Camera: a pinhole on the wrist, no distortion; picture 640 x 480 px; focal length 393.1 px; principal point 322.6 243.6 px. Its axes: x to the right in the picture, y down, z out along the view. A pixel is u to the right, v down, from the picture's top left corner.
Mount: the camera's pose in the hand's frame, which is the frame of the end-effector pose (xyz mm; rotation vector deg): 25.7 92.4 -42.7 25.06 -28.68 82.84
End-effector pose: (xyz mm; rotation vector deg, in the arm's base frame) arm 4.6 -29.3 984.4 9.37 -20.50 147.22
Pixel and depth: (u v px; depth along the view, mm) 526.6 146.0 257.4
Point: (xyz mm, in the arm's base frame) -80.6 -101.0 1223.9
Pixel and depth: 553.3 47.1 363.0
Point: -170.4 -78.9 1374.7
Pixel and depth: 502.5 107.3 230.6
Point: -91.1 -74.9 1192.8
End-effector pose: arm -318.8 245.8 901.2 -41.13 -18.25 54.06
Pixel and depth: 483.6 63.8 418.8
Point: -411.5 572.7 1196.9
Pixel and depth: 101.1 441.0 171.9
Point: -336.2 171.1 988.8
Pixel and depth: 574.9 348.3 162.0
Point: -467.2 324.8 949.8
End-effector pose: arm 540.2 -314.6 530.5 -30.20 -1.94 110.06
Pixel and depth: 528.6 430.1 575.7
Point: 366.8 -432.5 1150.2
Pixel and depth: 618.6 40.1 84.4
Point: 413.9 -278.7 539.8
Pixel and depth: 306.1 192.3 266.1
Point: 524.2 -209.9 687.4
